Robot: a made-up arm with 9 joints. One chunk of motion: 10 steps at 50 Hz.
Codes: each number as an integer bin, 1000 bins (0 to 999) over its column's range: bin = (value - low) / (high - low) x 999, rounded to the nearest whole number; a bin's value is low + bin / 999 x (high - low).
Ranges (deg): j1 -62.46..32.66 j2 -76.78..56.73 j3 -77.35..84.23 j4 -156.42..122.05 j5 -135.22..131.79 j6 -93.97..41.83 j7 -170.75..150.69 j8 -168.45..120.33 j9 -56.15..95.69
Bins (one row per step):
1: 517 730 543 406 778 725 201 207 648
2: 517 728 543 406 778 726 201 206 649
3: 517 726 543 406 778 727 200 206 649
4: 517 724 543 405 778 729 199 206 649
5: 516 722 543 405 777 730 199 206 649
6: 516 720 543 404 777 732 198 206 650
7: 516 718 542 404 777 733 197 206 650
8: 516 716 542 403 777 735 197 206 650
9: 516 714 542 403 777 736 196 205 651
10: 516 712 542 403 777 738 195 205 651
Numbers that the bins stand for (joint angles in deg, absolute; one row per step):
1: -13.23 20.78 10.48 -43.25 72.72 4.58 -106.08 -108.61 42.34
2: -13.23 20.51 10.48 -43.25 72.72 4.72 -106.08 -108.90 42.49
3: -13.23 20.25 10.48 -43.25 72.72 4.86 -106.40 -108.90 42.49
4: -13.23 19.98 10.48 -43.53 72.72 5.13 -106.72 -108.90 42.49
5: -13.33 19.71 10.48 -43.53 72.45 5.26 -106.72 -108.90 42.49
6: -13.33 19.44 10.48 -43.81 72.45 5.54 -107.04 -108.90 42.64
7: -13.33 19.18 10.31 -43.81 72.45 5.67 -107.36 -108.90 42.64
8: -13.33 18.91 10.31 -44.08 72.45 5.94 -107.36 -108.90 42.64
9: -13.33 18.64 10.31 -44.08 72.45 6.08 -107.68 -109.19 42.80
10: -13.33 18.37 10.31 -44.08 72.45 6.35 -108.01 -109.19 42.80

